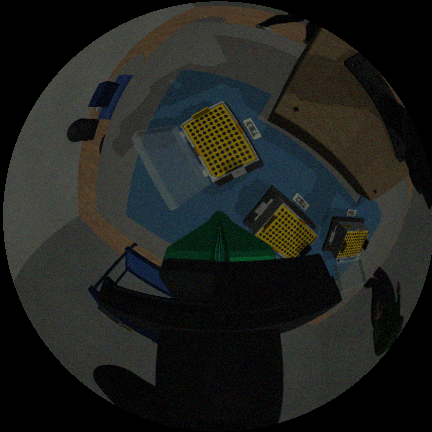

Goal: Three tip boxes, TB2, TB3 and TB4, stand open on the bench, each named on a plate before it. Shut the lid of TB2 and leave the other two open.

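Frame: origin at the arm's base, x ahead, y left, z up, level; centimetres.
Seen in the pictures: gripper, fingertip midpoint: [218,216].
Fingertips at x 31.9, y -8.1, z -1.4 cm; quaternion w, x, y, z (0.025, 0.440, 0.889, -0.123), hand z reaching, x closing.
Offsets run from my fingertips to a thing's top centre. "spot": to the spot under its first point. Level surfaces: height alone.
My gripper [218,216] is shut, its green fingertips together, above the blue mat at the lower middle. TB2 @[dz -10.5, dx -0.5, dy +14.8 cm] [286,230], a dark box with a yellow perforated top, lies right of the fingertips behind its plate @[spot: dz -17.7, dx -7.1, dy +14.2 cm] [300,201]. Its lid is hidden behind the gripper, so its state cannot be told. TB3 @[dz -10.5, dx -5.1, dy -6.7 cm] [220,141] stands further up, near its plate [252,128]; its clear lid @[spot: dz -7.9, dx +1.9, dy -8.6 cm] [173,167] is swung open to the left. TB4 @[dz -10.5, dx -12.6, dy +33.8 cm] [354,243] is at the right, with a small plate @[spot: dz -17.7, dx -17.7, dy +29.9 cm] [351,213] too small to read; its clear lid [351,276] hangs open below it.
The boxes stand on a blue mat @[dz -17.9 cm] [150,202] on the bench. A large brown board [330,105] with a dark arm part over it stands at the upper right. A blue object [117,97] is at the left edge. A blue frame [142,268] is at the lower left.
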